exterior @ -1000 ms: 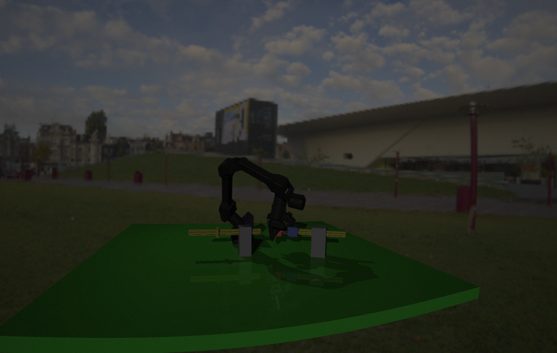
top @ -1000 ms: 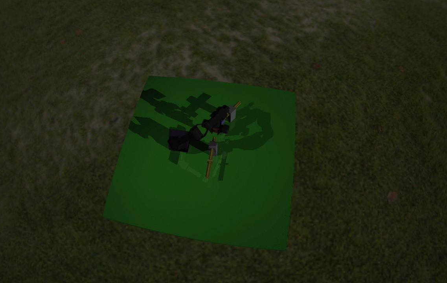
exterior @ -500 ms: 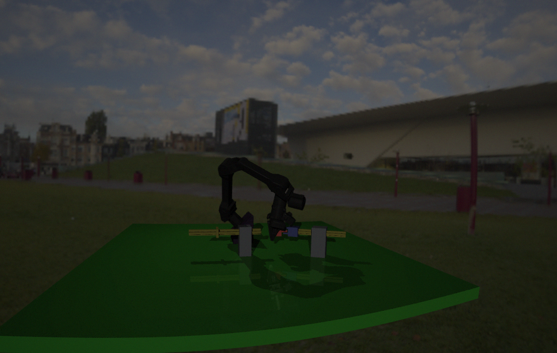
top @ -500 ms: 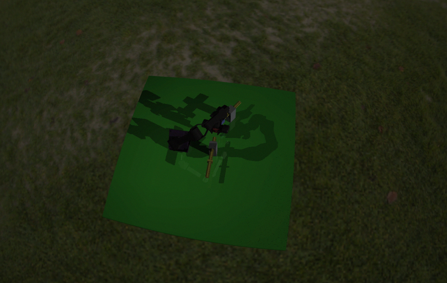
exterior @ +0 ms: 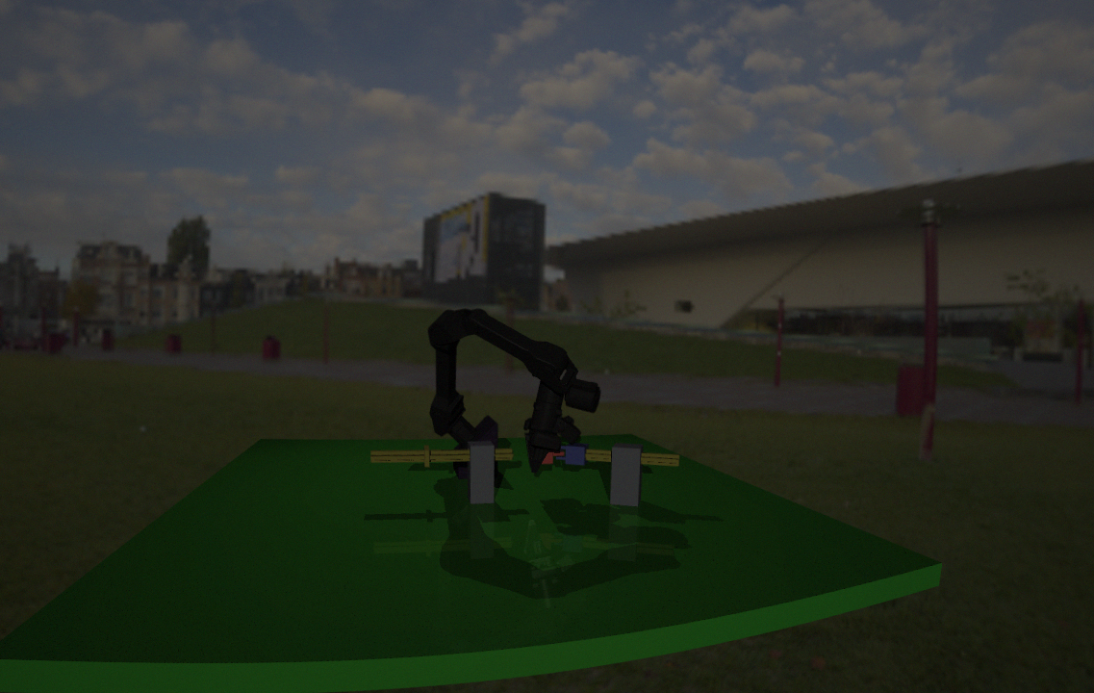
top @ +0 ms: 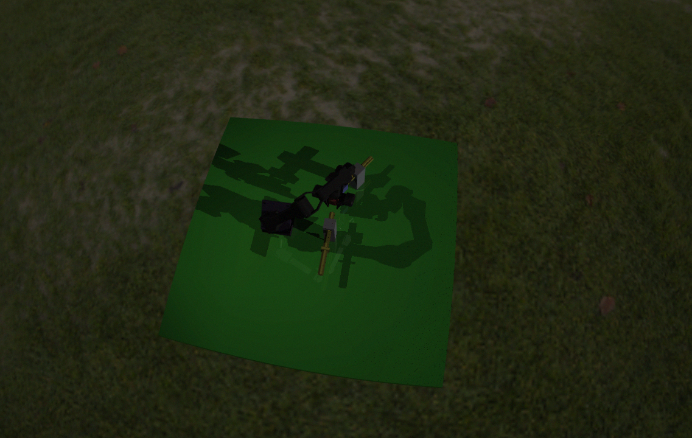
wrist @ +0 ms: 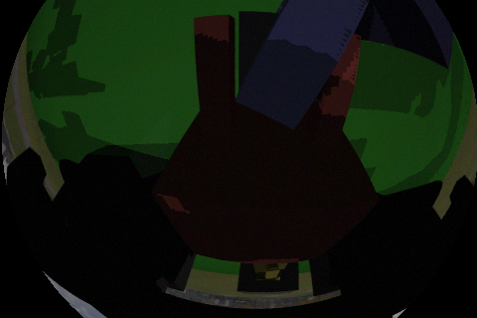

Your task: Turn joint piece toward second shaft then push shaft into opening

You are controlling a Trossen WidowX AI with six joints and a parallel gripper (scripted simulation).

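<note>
The red square joint piece is 3 cm to the left of my gripper tip and 4 cm above it.
</note>
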